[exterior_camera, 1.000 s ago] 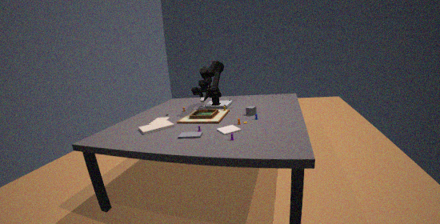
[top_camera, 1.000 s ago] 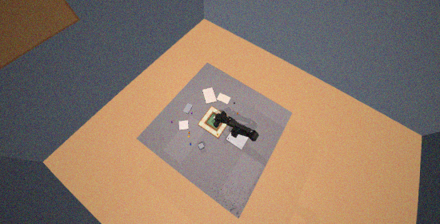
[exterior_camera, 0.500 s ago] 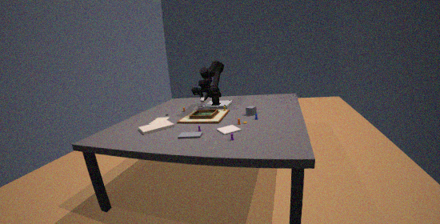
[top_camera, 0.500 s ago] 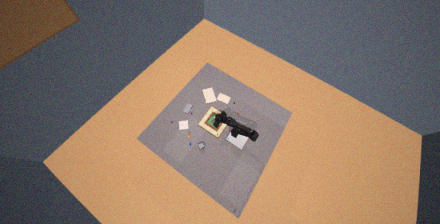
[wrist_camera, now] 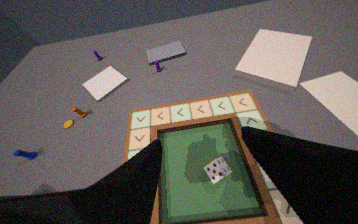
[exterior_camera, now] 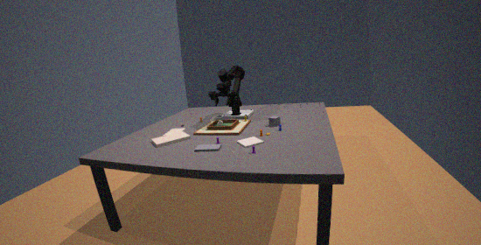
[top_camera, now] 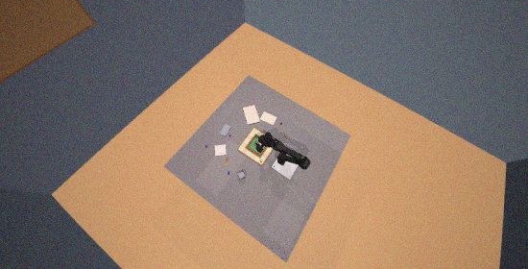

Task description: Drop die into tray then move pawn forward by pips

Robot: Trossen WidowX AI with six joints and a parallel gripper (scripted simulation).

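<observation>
Now: gripper tip 120 mm to the right of the yellow pawn, 120 mm above it and 110 mm past it. Also, from my gripper tip: green dice tray (140 mm below); then white die (110 mm below, 20 mm to the right, 20 mm behind); then grey cube (320 mm to the left, 120 mm below, 20 mm behind).
</observation>
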